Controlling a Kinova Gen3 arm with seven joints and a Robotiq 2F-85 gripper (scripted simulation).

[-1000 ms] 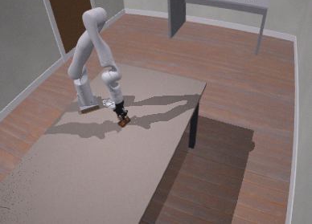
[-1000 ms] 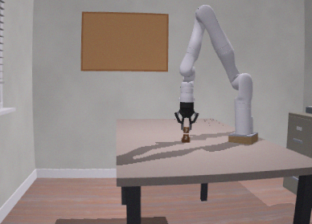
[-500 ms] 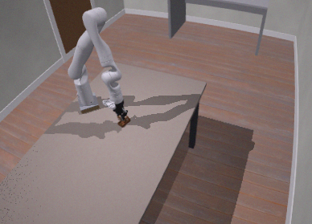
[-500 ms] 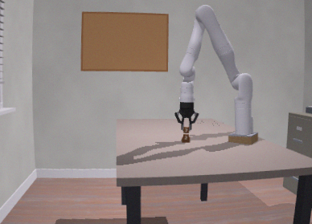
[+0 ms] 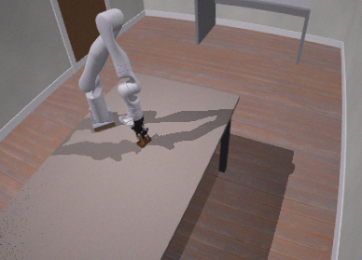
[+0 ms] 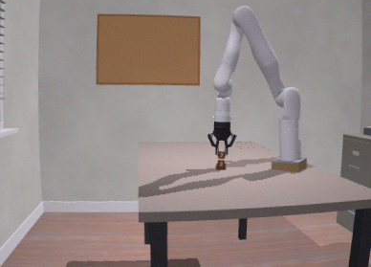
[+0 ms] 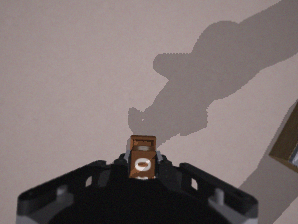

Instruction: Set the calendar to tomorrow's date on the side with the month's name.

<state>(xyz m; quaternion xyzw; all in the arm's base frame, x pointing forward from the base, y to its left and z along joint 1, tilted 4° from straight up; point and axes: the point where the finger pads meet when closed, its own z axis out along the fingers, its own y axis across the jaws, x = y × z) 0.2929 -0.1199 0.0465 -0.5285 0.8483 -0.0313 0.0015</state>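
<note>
Now: the digit cube 2 cm ahead of my hand, 3 cm to the left of it and 5 cm below it. Round my hand: brown number cube 1 cm below; brown calendar tray 1 cm ahead, 2 cm to the left, 6 cm below.
</note>
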